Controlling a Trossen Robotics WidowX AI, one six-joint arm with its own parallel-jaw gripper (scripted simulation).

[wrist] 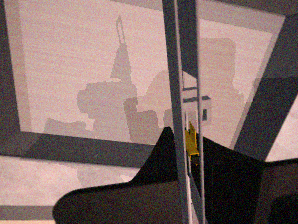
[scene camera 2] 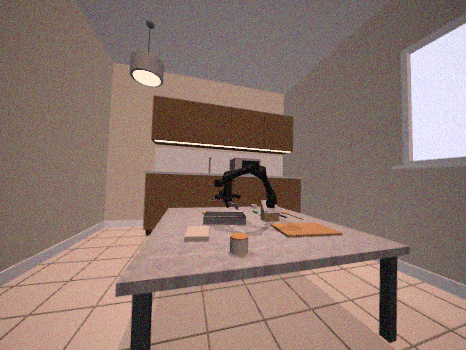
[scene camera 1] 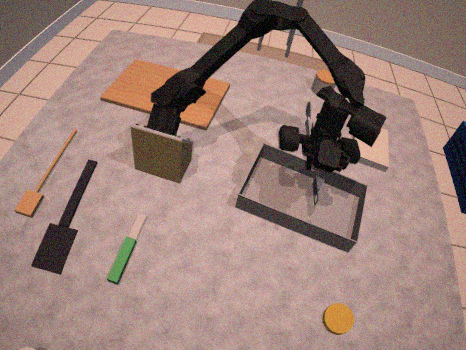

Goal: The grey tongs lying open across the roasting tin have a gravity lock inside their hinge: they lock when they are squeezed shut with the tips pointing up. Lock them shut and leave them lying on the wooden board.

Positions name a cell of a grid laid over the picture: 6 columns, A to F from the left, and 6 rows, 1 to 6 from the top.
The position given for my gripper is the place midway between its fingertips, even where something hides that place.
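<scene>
Scene camera 1 shows my gripper (scene camera 1: D3), a roasting tin (scene camera 1: D4), a beige block (scene camera 1: E3), a wooden board (scene camera 1: B2) and a green-handled tool (scene camera 1: B5). The wrist view shows the roasting tin (wrist: B3) and my gripper (wrist: D4); the green-handled tool is out of frame in the wrist view. Scene camera 2 shows the wooden board (scene camera 2: D4).
</scene>
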